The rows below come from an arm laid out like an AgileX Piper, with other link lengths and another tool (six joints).
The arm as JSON. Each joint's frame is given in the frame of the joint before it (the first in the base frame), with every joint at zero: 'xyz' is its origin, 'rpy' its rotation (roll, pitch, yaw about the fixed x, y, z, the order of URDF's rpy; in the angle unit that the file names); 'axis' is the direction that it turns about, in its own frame. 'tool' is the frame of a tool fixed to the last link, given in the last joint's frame.
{
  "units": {
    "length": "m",
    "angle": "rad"
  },
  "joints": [
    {
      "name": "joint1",
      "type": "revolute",
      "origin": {
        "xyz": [
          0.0,
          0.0,
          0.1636
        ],
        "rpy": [
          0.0,
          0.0,
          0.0
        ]
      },
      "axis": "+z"
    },
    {
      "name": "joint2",
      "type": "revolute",
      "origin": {
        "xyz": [
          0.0,
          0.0,
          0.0
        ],
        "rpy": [
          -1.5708,
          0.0,
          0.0
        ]
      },
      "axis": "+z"
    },
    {
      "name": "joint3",
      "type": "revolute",
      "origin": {
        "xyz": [
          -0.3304,
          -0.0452,
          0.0
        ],
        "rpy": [
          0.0,
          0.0,
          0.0
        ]
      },
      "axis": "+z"
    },
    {
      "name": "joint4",
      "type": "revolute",
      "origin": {
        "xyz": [
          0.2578,
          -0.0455,
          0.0
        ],
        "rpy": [
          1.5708,
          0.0,
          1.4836
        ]
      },
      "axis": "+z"
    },
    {
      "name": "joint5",
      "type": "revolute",
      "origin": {
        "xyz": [
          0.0,
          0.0,
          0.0
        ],
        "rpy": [
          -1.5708,
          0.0,
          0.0
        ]
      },
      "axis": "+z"
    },
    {
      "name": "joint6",
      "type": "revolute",
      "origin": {
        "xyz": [
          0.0,
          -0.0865,
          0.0
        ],
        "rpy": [
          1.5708,
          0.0,
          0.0
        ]
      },
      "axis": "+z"
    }
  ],
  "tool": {
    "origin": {
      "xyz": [
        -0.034,
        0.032,
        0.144
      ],
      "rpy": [
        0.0,
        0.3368,
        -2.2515
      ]
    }
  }
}
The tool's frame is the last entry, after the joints.
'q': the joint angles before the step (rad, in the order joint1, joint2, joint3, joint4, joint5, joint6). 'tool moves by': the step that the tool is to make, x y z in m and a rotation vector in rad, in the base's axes. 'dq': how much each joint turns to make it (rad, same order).
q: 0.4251, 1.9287, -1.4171, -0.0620, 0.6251, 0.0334
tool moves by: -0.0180, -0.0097, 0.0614, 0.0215, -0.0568, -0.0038
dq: -0.0004, -0.1343, -0.0001, -0.0022, 0.0739, -0.0002
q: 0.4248, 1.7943, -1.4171, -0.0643, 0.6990, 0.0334
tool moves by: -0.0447, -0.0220, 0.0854, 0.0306, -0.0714, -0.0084
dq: 0.0000, -0.2124, 0.0004, 0.0001, 0.1346, -0.0001
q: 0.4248, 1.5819, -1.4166, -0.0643, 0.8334, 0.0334
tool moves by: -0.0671, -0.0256, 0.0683, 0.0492, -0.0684, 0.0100
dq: 0.0000, -0.2367, 0.0397, 0.0293, 0.1137, -0.0197
